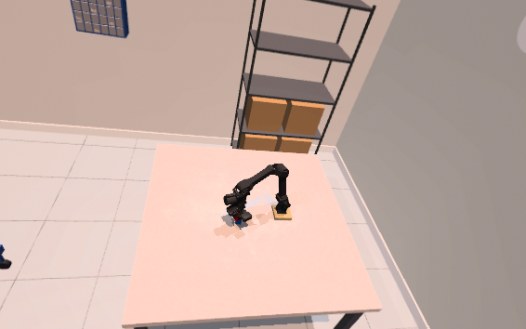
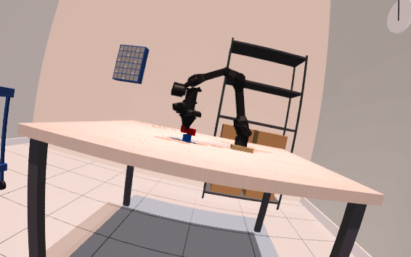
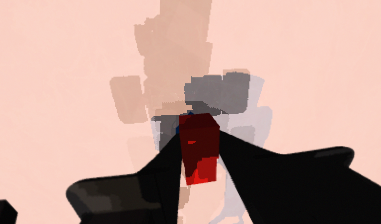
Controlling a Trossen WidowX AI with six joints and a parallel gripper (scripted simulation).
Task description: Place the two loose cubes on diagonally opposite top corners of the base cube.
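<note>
Now: gripper tip 40 mm above the blue base cube, 20 mm past it and 10 mm to the left of it.
</note>
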